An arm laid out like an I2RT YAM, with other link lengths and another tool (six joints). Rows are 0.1 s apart.
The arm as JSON. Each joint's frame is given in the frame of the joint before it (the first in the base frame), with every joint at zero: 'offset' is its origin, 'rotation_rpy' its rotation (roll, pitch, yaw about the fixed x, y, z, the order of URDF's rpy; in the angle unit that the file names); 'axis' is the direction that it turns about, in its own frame. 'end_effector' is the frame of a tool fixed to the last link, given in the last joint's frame.
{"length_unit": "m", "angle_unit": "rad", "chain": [
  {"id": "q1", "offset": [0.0, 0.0, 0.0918], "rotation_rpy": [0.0, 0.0, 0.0], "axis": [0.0, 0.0, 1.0]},
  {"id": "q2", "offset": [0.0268, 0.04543, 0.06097], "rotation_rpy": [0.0, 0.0, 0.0], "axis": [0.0, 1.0, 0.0]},
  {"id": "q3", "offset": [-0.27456, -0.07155, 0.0], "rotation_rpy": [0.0, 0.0, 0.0], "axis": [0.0, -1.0, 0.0]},
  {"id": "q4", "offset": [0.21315, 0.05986, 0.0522], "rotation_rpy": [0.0, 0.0, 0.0], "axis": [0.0, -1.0, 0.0]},
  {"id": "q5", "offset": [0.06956, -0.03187, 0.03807], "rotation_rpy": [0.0, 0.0, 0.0], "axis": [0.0, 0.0, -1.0]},
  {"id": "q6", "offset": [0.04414, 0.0, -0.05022], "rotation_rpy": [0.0, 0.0, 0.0], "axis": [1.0, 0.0, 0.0]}
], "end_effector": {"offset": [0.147, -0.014, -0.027], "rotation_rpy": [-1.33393, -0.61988, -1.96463]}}
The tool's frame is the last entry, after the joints.
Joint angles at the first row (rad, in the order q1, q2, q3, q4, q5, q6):
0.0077, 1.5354, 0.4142, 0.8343, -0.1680, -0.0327
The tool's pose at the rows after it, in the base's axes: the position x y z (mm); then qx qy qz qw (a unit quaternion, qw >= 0):
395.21, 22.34, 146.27, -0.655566, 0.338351, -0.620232, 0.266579
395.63, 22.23, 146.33, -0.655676, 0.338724, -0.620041, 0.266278
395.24, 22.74, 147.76, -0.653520, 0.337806, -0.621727, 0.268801
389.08, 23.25, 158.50, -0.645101, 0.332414, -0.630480, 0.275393
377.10, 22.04, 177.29, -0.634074, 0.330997, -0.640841, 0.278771
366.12, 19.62, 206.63, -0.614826, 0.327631, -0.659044, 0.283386
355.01, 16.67, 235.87, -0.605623, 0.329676, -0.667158, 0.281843
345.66, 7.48, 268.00, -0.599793, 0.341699, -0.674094, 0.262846
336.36, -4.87, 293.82, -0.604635, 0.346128, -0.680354, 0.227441
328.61, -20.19, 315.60, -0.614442, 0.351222, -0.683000, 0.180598
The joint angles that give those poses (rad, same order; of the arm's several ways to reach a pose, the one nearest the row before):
0.0077, 1.5361, 0.4142, 0.8322, -0.1687, -0.0327
0.0077, 1.5369, 0.4166, 0.8298, -0.1681, -0.0324
0.0077, 1.5340, 0.4116, 0.8392, -0.1706, -0.0309
0.0061, 1.4806, 0.3908, 0.8356, -0.1769, -0.0323
0.0061, 1.3643, 0.3792, 0.7618, -0.1705, -0.0291
0.0059, 1.2242, 0.3945, 0.6595, -0.1582, -0.0267
0.0052, 1.0901, 0.4619, 0.4784, -0.1440, -0.0237
0.0062, 0.9941, 0.5857, 0.2553, -0.0947, -0.0246
0.0062, 0.9493, 0.7207, 0.0475, -0.0352, -0.0584
0.0061, 0.9493, 0.8674, -0.1444, 0.0391, -0.1000

